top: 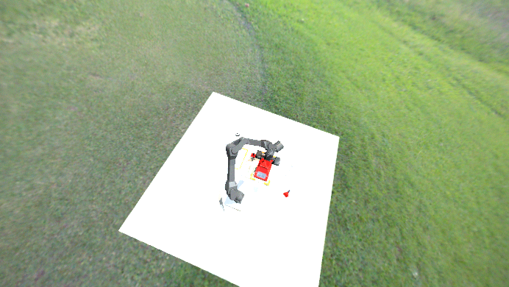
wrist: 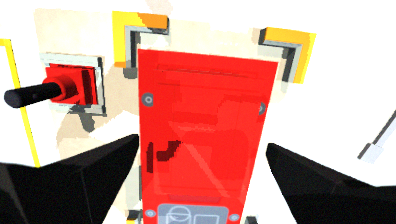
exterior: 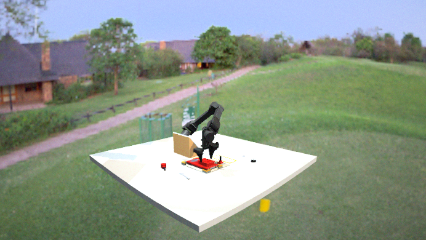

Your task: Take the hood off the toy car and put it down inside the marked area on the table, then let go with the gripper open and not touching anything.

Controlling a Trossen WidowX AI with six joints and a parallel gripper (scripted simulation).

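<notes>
Now: gripper tip 1 cm above the red hood. Round my gripper tip: thin grey tool: 3 cm ahead, 21 cm to the right, 5 cm below.
</notes>
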